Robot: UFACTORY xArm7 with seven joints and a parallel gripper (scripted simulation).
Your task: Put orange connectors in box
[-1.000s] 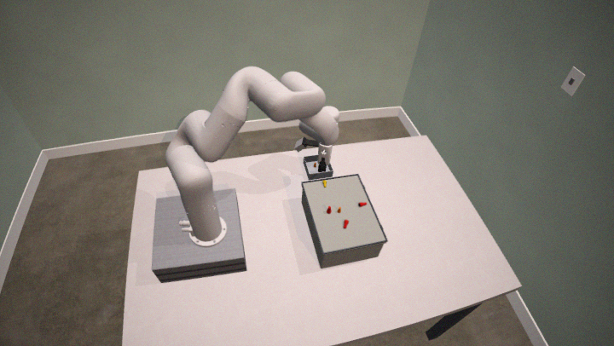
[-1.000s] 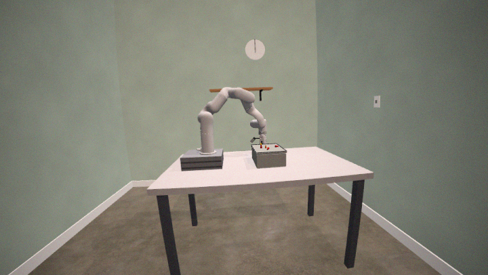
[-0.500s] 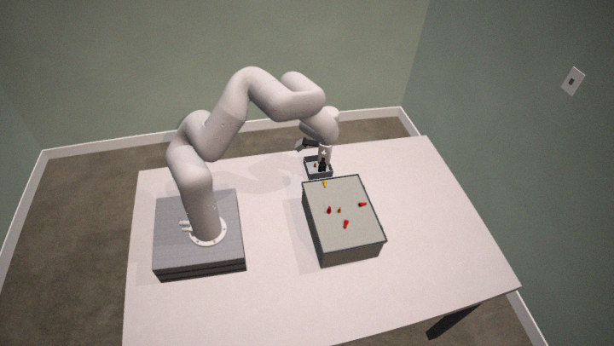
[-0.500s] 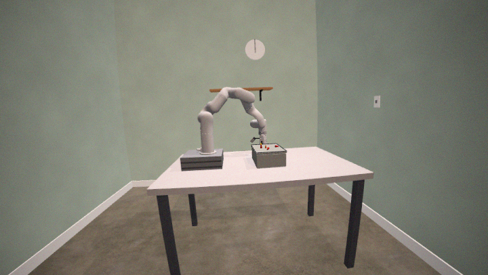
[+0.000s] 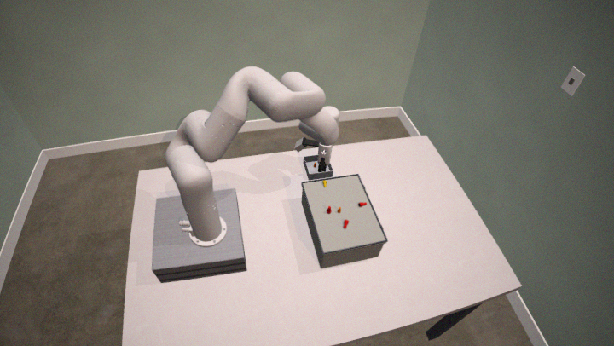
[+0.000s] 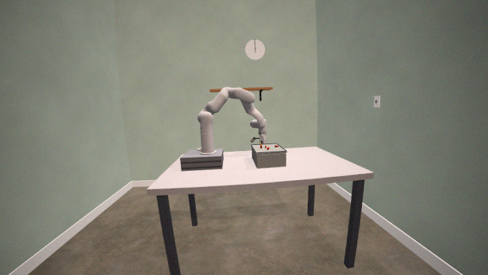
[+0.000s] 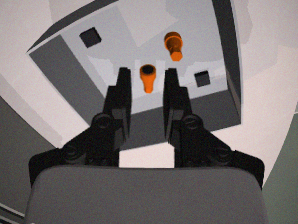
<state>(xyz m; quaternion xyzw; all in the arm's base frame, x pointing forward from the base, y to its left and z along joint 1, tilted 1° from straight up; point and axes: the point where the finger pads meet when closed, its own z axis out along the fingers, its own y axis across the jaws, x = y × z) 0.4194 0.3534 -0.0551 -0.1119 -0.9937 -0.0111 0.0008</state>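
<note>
My gripper is now 20 mm past the junction box, 10 mm to the right of it and 30 mm above it. From my hand the other things lie so: yellow connector 20 mm behind, 170 mm to the right, 90 mm above; grey tool case 30 mm ahead, 290 mm to the right, 50 mm above.
</note>
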